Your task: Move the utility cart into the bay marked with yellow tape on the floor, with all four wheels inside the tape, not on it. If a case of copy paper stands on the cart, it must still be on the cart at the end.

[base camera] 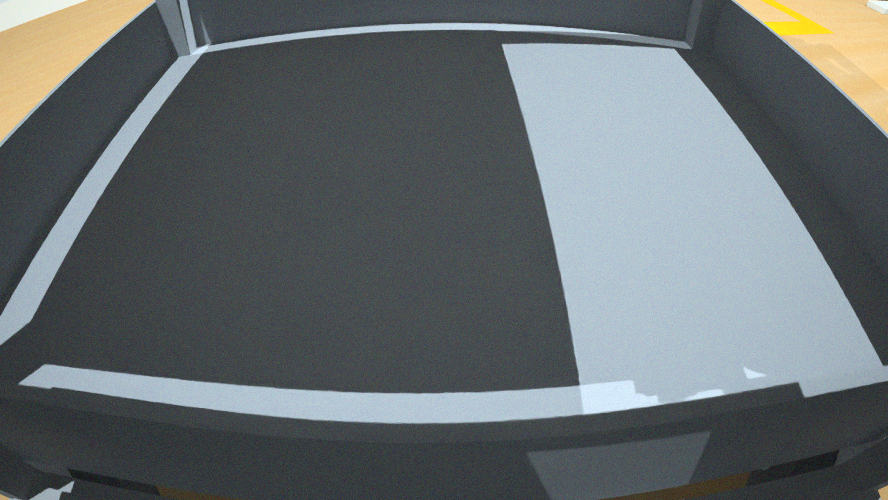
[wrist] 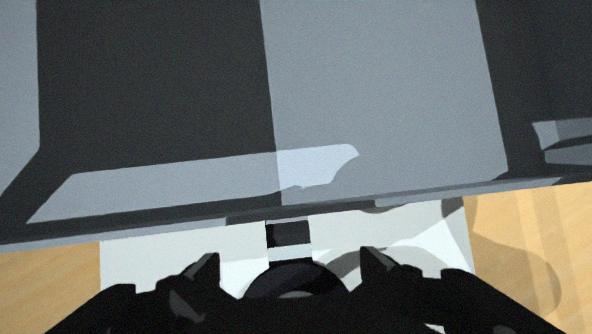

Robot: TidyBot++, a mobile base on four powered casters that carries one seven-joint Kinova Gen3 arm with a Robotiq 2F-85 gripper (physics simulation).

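Frame: origin at the arm's base, x right, y back, z down, level; millimetres.
Seen in the pictures: gripper, fingertip midpoint: (wrist: 290,265).
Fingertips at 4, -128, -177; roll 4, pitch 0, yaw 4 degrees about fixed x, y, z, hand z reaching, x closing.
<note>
A point is followed by its place in that frame, as x, y, z.
The utility cart's grey tray (base camera: 372,217) {-37, -310, 247} (wrist: 150,90) {-127, -295, -74}, which looks like the lower shelf, fills most of the base camera view and the upper part of the wrist view. Light bands lie across its dark floor. Corner posts rise at its far left and far right. The cart's wheels, upper tray and any case of copper-brown paper carton do not show. Yellow tape (base camera: 799,27) {980, -1233, 397} shows on the floor beyond the cart at the far right. My gripper (wrist: 290,265) {4, -128, -177} is open with nothing between its fingers, near the tray's near edge in the wrist view.
My white base top (wrist: 175,255) lies under the gripper, close against the tray's near edge in the wrist view. Wooden floor (base camera: 55,74) {-874, -974, 397} (wrist: 45,285) {-678, 8, 397} shows on both sides. A small white object (base camera: 877,6) is at the far right corner.
</note>
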